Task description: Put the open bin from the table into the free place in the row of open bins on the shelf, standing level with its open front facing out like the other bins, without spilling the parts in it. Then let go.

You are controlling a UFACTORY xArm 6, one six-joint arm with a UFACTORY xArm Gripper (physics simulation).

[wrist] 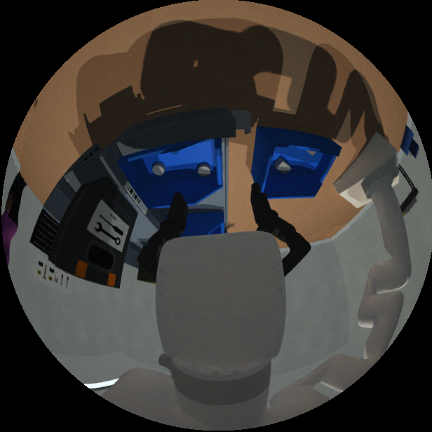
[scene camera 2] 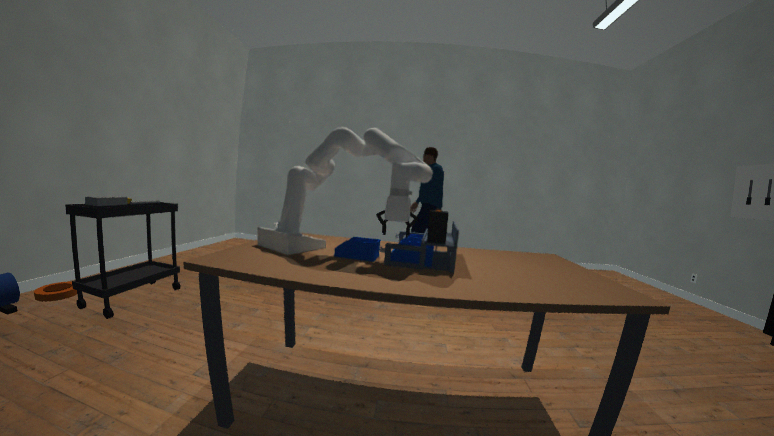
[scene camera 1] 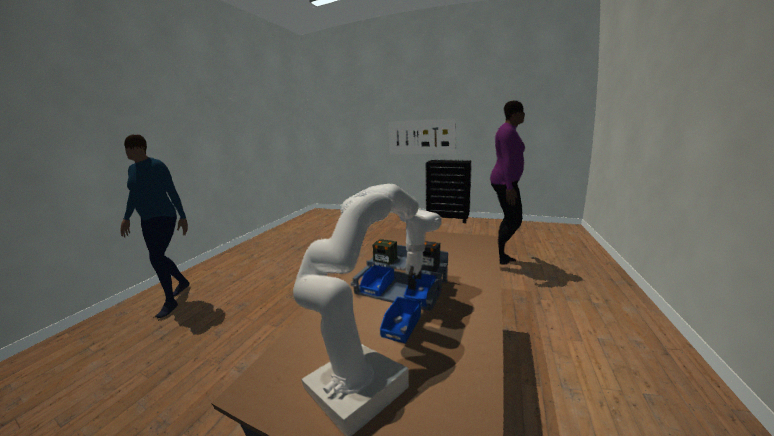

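Observation:
The open bin is blue, stands upright on the table and holds grey parts. The shelf stands beside it. In scene camera 1, blue bins stand at the left and right of its lower level, with the free place between them. The near shelf bin holds round parts; part of another bin shows beyond it. My gripper is open and empty, above the shelf's front edge, with its fingers between the table bin and the near shelf bin in the wrist view.
Dark cases with orange latches stand on the shelf's upper level, at the left and right; one case is near my gripper. The white arm base is on the table. Two people are beside the table.

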